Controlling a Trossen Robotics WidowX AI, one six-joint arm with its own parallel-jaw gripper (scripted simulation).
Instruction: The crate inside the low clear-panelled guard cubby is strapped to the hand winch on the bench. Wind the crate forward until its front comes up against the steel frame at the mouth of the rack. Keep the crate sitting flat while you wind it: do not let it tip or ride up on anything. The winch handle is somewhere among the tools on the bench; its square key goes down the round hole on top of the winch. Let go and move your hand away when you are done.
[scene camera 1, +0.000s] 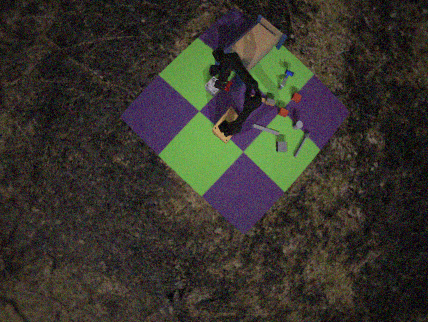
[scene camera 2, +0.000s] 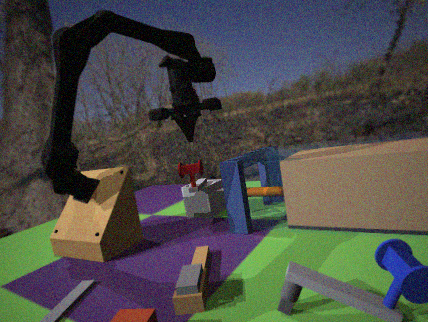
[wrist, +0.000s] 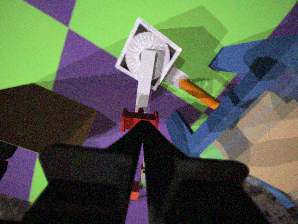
Labels:
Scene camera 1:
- blue steel frame
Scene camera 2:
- my gripper
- wood-and-grey block
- blue steel frame
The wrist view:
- my gripper
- grey winch

